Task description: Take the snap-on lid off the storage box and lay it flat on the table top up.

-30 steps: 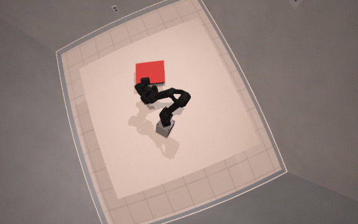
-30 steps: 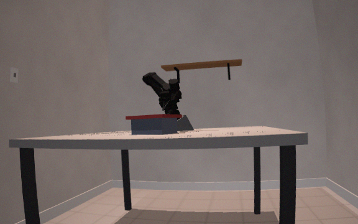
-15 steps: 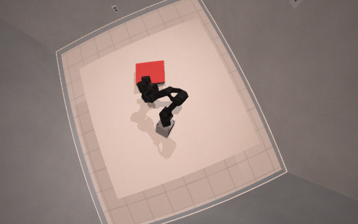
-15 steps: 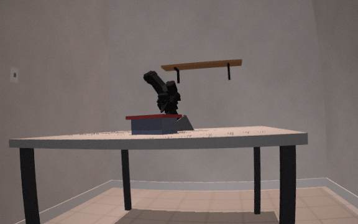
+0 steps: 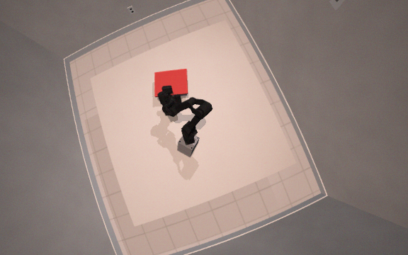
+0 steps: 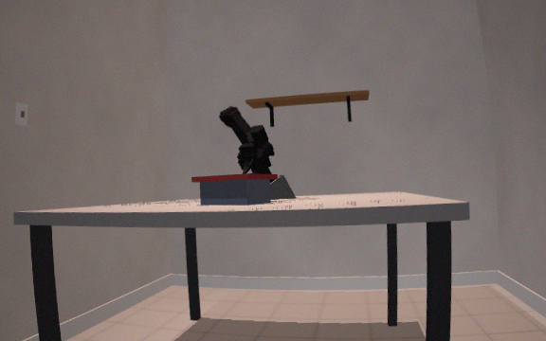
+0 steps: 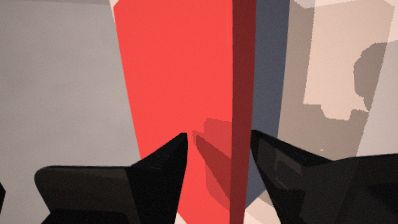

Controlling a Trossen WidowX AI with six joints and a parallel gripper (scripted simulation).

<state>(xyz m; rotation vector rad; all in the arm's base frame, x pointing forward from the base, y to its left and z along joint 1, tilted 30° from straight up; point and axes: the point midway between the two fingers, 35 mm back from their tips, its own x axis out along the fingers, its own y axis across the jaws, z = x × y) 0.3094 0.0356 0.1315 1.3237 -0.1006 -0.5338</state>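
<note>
My hand is 90 mm short of the red lid, 40 mm to the left of it and 20 mm above it. Also, from my hand: storage box (90 mm ahead, 40 mm to the right, 60 mm below).
</note>
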